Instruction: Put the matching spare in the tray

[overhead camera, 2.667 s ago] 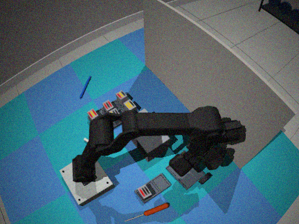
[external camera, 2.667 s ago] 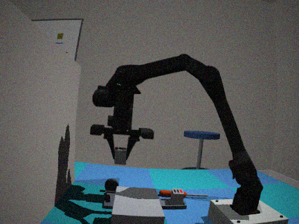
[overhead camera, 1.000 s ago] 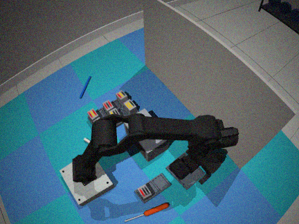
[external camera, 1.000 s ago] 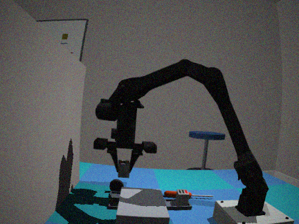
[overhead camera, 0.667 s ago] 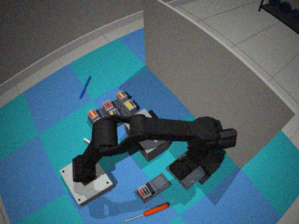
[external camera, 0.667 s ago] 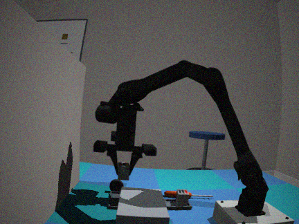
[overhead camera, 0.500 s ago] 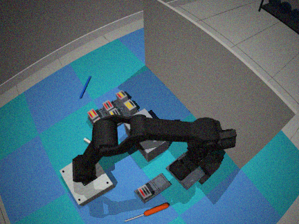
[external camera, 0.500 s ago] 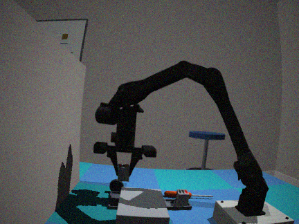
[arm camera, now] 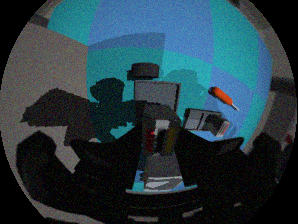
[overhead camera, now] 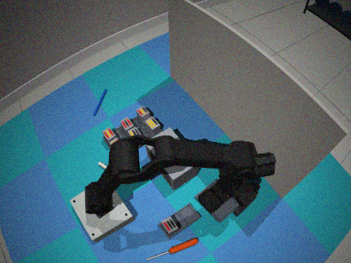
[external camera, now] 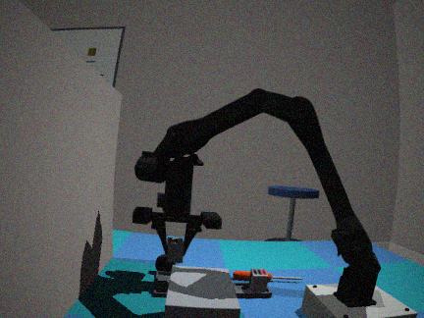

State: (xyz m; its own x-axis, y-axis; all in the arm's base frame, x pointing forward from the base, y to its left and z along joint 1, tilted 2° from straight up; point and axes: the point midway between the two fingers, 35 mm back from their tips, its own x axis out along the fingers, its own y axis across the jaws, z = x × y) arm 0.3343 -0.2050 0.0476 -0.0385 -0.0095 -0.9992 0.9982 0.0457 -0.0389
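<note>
Now: the dark grey flat tray 7 cm below my gripper tip and 1 cm behind it. Also, from my gripper tip: grey spare: 2 cm above; blue pen: 62 cm to the left, 11 cm behind, 7 cm below; tall grey wall panel: 20 cm to the left, 20 cm ahead, 15 cm above.
</note>
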